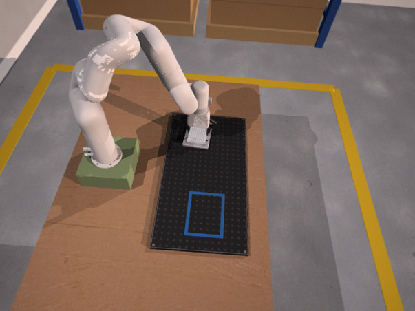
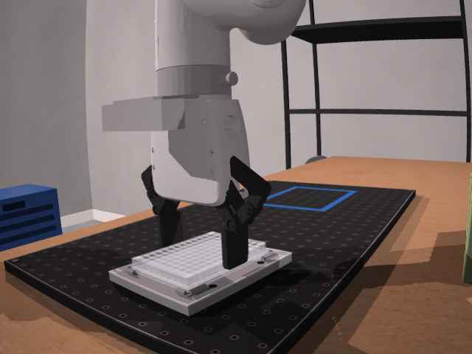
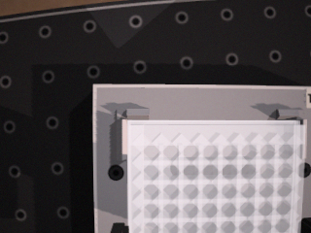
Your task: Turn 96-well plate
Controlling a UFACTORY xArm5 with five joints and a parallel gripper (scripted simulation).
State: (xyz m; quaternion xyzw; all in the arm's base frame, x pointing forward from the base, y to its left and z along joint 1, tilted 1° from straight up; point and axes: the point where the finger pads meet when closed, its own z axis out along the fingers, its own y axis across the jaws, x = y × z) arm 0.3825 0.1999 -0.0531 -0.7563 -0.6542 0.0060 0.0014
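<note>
Right now my hand is 10 mm above the 96-well plate. From my hand the other things lie so: grey plate nest (20 mm below); then A1 label (60 mm ahead, 70 mm to the left, 20 mm below).
</note>
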